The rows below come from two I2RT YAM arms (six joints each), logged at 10 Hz.
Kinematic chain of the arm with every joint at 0, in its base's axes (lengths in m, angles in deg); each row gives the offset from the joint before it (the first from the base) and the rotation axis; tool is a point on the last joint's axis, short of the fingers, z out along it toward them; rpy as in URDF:
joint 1: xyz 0 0 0.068 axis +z
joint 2: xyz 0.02 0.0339 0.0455 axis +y
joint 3: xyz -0.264 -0.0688 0 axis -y
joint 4: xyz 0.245 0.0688 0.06 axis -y
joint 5: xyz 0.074 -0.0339 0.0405 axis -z
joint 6: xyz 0.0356 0 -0.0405 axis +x
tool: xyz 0 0 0 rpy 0 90 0
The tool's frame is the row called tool.
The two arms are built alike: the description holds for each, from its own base.
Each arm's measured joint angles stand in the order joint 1, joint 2, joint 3, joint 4, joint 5, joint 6.
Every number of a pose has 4 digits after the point. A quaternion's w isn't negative.
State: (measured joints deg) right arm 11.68 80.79 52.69 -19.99 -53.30 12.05; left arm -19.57 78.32 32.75 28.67 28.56 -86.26
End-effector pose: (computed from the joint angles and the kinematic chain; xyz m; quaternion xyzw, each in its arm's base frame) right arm 0.2741 0.0858 0.2407 -0.1577 0.8352 0.4756 0.2267; left arm 0.2597 -0.1104 0.2085 -0.3052 0.7311 -0.5799 0.1899
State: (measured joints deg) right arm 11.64 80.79 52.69 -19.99 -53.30 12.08; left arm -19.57 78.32 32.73 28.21 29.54 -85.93
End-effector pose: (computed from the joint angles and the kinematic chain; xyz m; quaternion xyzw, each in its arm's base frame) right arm 0.2741 0.0856 0.2407 -0.1572 0.8353 0.4756 0.2267; left arm 0.2589 -0.1107 0.2076 -0.3001 0.7348 -0.5801 0.1831
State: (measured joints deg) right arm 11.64 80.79 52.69 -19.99 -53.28 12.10; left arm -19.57 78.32 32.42 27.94 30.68 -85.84
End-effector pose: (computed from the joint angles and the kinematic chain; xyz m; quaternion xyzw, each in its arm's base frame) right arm 0.2741 0.0856 0.2407 -0.1570 0.8354 0.4755 0.2267; left arm 0.2574 -0.1108 0.2056 -0.2961 0.7382 -0.5808 0.1734
